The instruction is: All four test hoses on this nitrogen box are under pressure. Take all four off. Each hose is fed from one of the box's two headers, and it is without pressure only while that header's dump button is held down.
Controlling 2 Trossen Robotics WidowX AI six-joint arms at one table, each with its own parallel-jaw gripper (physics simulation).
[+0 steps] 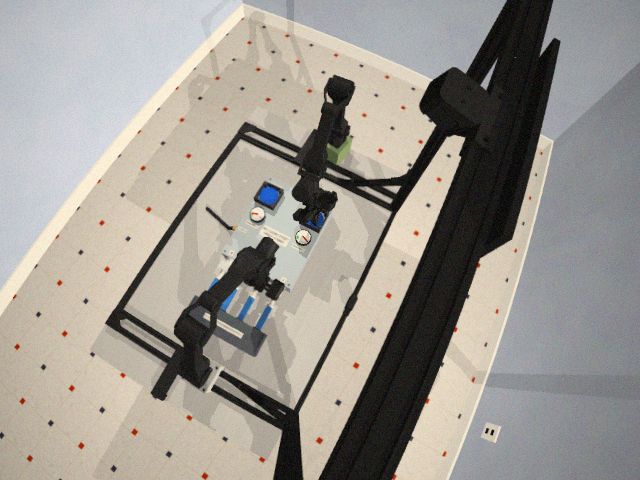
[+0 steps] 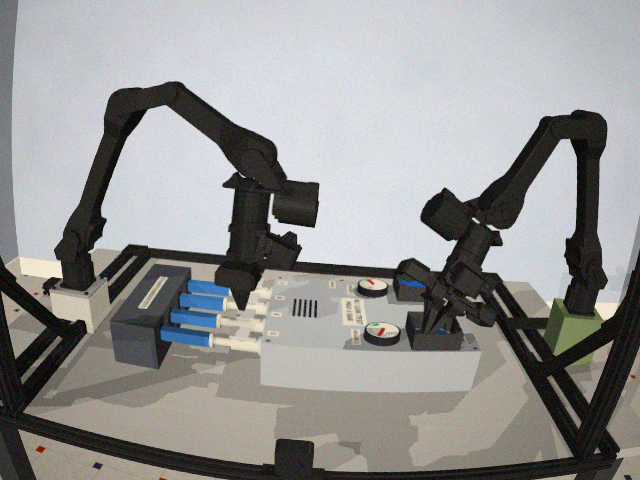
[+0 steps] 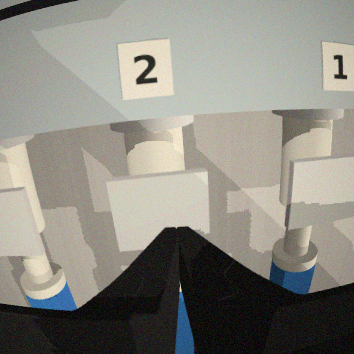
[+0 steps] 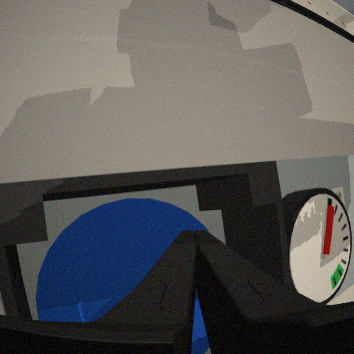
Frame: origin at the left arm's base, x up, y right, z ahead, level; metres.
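Where they show: left gripper, between the fingertips: (image 1: 258, 285) (image 2: 241, 309) (image 3: 176, 238); right gripper, between the fingertips: (image 1: 315, 225) (image 2: 422, 341) (image 4: 192, 241); left arm's base, origin of its link: (image 1: 199, 372) (image 2: 78, 283); right arm's base, origin of its link: (image 1: 335, 139) (image 2: 578, 309).
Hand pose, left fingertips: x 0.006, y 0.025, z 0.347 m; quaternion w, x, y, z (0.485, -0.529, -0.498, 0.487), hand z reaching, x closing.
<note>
Things, the pixels of their centre, and the offset from my left fingertips. "pt": a spot on its surface instead.
- pale nitrogen box's, a spot on its surface: (image 2: 320, 330) pt dx -0.005, dy +0.039, dz +0.132 m
- white plate, a spot on its surface: (image 3: 157, 210) pt dx -0.008, dy -0.006, dz +0.008 m
- blue dump button, middle of its body: (image 4: 132, 294) dx -0.014, dy +0.050, dz +0.313 m
- second gauge, a spot on its surface: (image 2: 372, 287) (image 1: 260, 216) pt dx +0.010, dy -0.122, dz +0.223 m
- black rod, a spot on its surface: (image 1: 219, 218) pt dx -0.071, dy -0.284, dz +0.163 m
Four blue hoses (image 2: 187, 335) (image 2: 195, 317) (image 2: 203, 301) (image 2: 208, 287) sit on the pale nitrogen box's (image 2: 320, 330) white ports. My left gripper (image 2: 241, 308) (image 3: 176, 238) is shut and empty, its tips over the white plate (image 3: 157, 210) of port 2. My right gripper (image 2: 426, 330) (image 4: 192, 241) is shut and empty, its tips down in the nearer black housing, at the blue dump button (image 1: 315, 221) (image 4: 115, 250), which sits low there. The gauge (image 1: 302, 237) (image 2: 382, 332) (image 4: 325, 245) beside it has its red needle away from the green mark. The other dump button (image 1: 269, 195) (image 2: 412, 283) is untouched.
A second gauge (image 1: 257, 214) (image 2: 372, 287) stands beside the farther button. A dark block (image 1: 227, 330) (image 2: 136, 330) stands at the hoses' far ends. A black rod (image 1: 219, 218) lies beside the box. A black frame (image 1: 175, 227) (image 2: 180, 455) surrounds the table.
</note>
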